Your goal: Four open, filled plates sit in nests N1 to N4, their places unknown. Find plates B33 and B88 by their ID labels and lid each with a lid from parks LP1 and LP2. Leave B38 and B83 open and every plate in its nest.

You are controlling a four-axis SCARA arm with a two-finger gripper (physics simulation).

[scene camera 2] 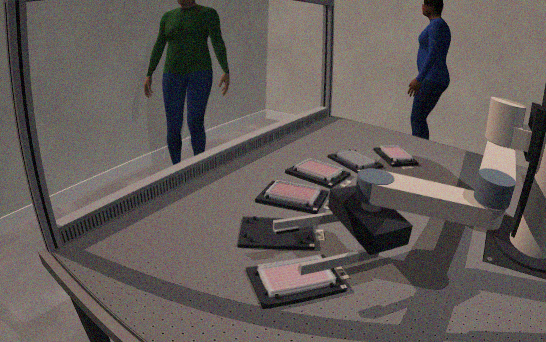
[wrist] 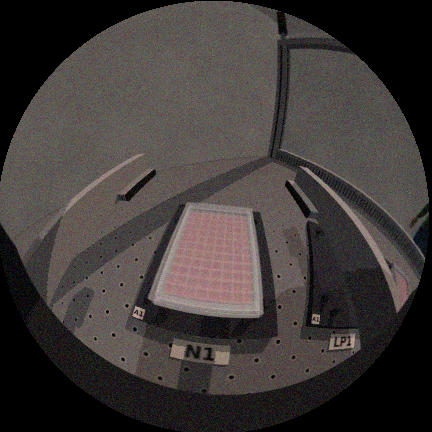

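Pixels of known places: gripper, fingertip midpoint: (scene camera 2: pixel 286 246) (wrist: pixel 220 164); arm's base, link origin: (scene camera 2: pixel 529 249).
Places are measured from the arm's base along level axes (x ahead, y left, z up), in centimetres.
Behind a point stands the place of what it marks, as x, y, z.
Note:
A plate with pink wells (scene camera 2: pixel 280 281) {52.5, 46.3, 4.1} (wrist: pixel 212 255) {50.7, 41.0, 4.1} sits in nest N1 (scene camera 2: pixel 257 295) {54.8, 50.2, 2.0} (wrist: pixel 200 326) {46.8, 36.5, 2.5}, with a clear lid (wrist: pixel 207 310) {47.8, 37.1, 4.1} on it; its ID label cannot be read. My gripper (scene camera 2: pixel 288 248) {53.2, 44.1, 10.7} (wrist: pixel 220 164) {53.2, 44.1, 10.7} is open and empty above N1, its fingers apart on either side. Lid park LP1 (scene camera 2: pixel 255 235) {67.1, 33.7, 2.3} (wrist: pixel 319 280) {59.1, 32.1, 2.3}, beside N1, is empty. In the scene view, pink plates (scene camera 2: pixel 294 192) {69.9, 12.9, 3.6} (scene camera 2: pixel 319 169) {71.8, -4.4, 3.7} (scene camera 2: pixel 396 152) {55.8, -36.2, 3.8} sit in the farther nests. A clear lid (scene camera 2: pixel 356 159) {66.3, -21.1, 3.1} lies on the park between the last two. Their ID labels are unreadable.
The arm (scene camera 2: pixel 425 192) {32.6, 32.0, 21.9} reaches in from the right over the perforated table (scene camera 2: pixel 175 260) {74.9, 51.4, 1.3}. A slotted rail (scene camera 2: pixel 195 172) {100.4, 18.1, 3.0} and a window frame run along the far side. Two people, one in a green top (scene camera 2: pixel 187 40) and one in blue (scene camera 2: pixel 434 55), stand beyond the table.

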